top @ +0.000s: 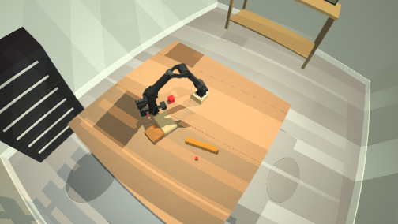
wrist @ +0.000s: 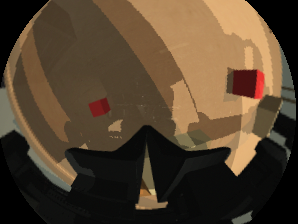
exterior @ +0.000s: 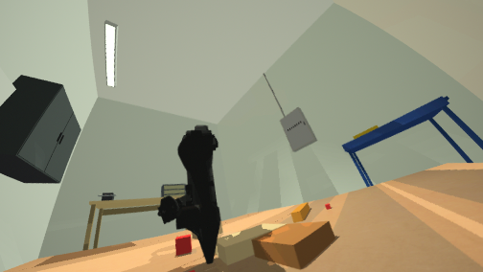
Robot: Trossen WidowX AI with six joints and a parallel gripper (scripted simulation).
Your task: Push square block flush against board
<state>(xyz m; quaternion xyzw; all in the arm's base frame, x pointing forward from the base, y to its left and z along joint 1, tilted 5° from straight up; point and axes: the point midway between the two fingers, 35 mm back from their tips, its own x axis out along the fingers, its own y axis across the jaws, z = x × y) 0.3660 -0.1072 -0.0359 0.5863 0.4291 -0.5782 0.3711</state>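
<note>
Right now my gripper tip is 2 cm past the cream flat piece, 10 cm to the right of it and 1 cm below it. From my gripper tip the other things lie so: small red cube (18 cm behind, 2 cm to the right, 1 cm above); long thin orange board (8 cm behind, 40 cm to the left, 1 cm above); orange square block (9 cm ahead, 12 cm to the left, 1 cm above).
</note>
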